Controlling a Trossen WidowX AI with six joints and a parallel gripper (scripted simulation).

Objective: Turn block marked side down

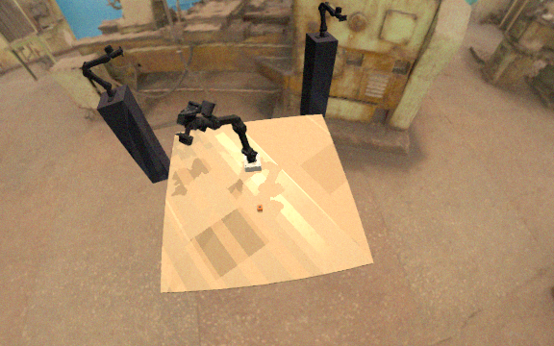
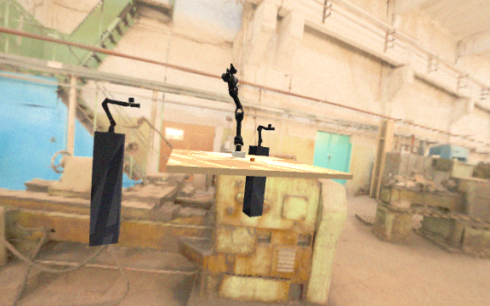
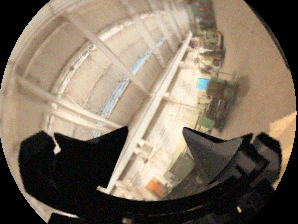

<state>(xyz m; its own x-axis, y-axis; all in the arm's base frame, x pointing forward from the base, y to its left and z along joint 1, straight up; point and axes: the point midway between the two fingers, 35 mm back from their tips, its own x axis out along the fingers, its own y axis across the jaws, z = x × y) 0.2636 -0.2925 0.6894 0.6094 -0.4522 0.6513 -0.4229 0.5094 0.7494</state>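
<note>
Now: gripper tip 750 mm above the orange block, 260 mm to the right of it and 90 mm short of it.
</note>
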